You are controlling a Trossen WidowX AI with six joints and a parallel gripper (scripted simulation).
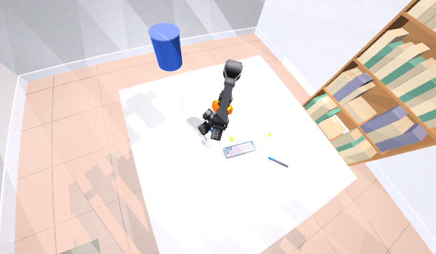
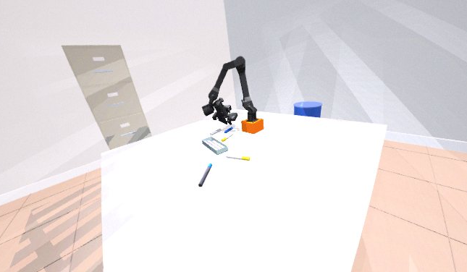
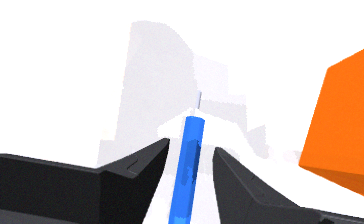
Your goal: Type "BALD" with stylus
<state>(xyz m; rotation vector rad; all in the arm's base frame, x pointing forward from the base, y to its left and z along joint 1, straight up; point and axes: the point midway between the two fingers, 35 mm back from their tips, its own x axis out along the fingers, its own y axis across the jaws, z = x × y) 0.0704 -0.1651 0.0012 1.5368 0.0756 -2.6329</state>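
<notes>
My gripper tip is 4 cm above the blue stylus and 1 cm past it. Also, from my gripper tip: white stick 8 cm ahead, 7 cm to the right, 3 cm below; grey stylus tip 5 cm behind, 4 cm below.
</notes>
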